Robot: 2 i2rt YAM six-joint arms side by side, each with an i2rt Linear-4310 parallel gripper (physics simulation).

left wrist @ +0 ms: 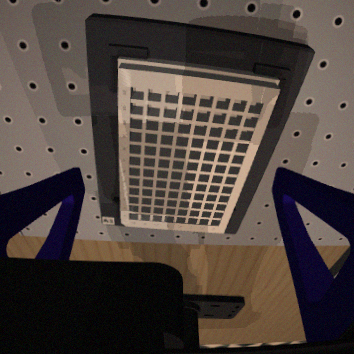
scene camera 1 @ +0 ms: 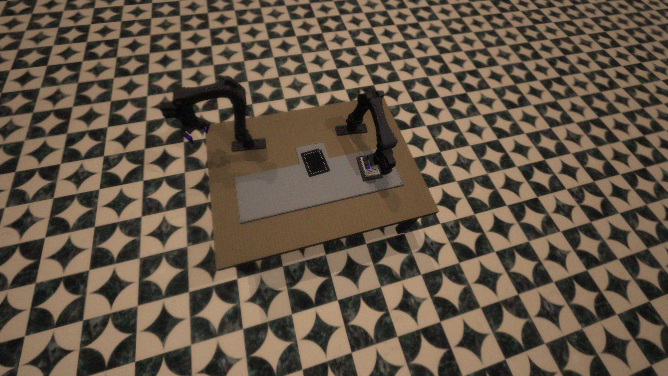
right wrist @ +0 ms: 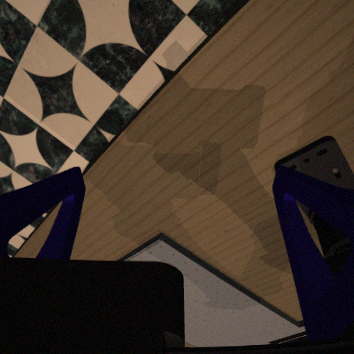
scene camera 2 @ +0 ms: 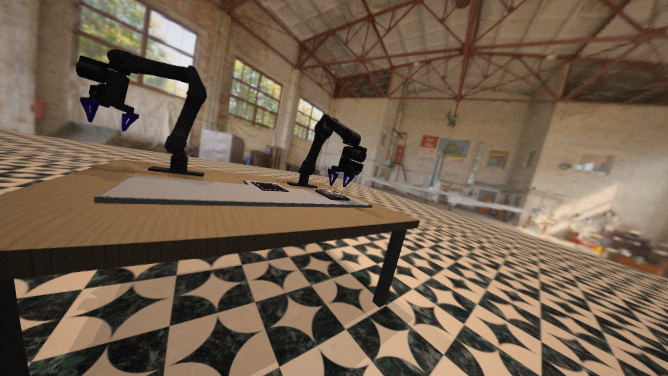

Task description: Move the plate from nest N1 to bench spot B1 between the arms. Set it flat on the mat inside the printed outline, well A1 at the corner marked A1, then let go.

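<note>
The pale well plate lies in the dark nest at the right of the grey board. In the left wrist view a white A1 label is on the nest's lower left corner. My left gripper is open above the plate, its blue fingers apart on either side of it; in scene camera 1 the arm partly hides the plate. My right gripper is open and empty, high at the table's left edge. The black B1 mat with its pale printed outline lies between the arms.
The grey perforated board lies on the wooden table. The right arm's base and left arm's base stand behind the board.
</note>
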